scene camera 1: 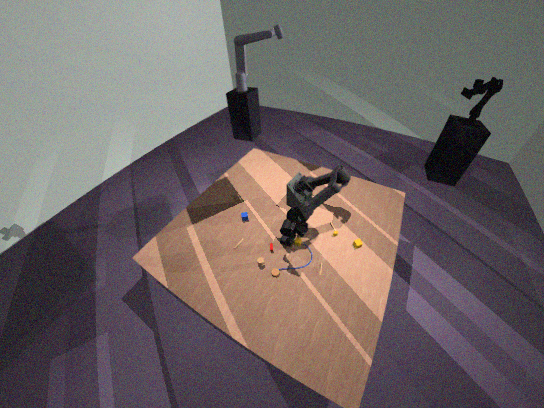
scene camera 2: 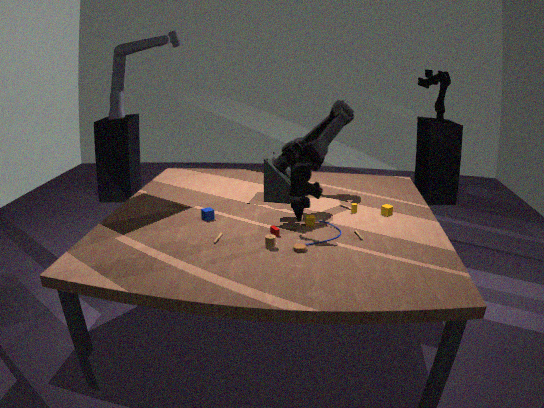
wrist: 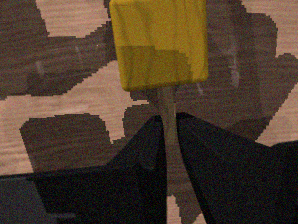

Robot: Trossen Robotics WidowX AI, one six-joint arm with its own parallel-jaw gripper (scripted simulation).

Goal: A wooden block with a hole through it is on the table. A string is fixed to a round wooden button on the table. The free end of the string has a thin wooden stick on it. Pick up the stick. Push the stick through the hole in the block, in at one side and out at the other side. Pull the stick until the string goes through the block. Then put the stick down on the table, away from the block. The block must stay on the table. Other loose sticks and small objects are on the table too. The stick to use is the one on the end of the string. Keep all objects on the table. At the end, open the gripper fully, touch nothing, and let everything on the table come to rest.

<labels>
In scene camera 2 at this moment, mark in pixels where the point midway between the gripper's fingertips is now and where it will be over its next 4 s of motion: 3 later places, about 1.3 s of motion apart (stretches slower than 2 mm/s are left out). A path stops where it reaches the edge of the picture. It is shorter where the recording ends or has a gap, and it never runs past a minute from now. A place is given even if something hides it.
My gripper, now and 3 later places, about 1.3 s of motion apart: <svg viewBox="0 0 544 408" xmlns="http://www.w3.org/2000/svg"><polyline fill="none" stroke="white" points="299,220 286,220 274,220 271,200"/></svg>
</labels>
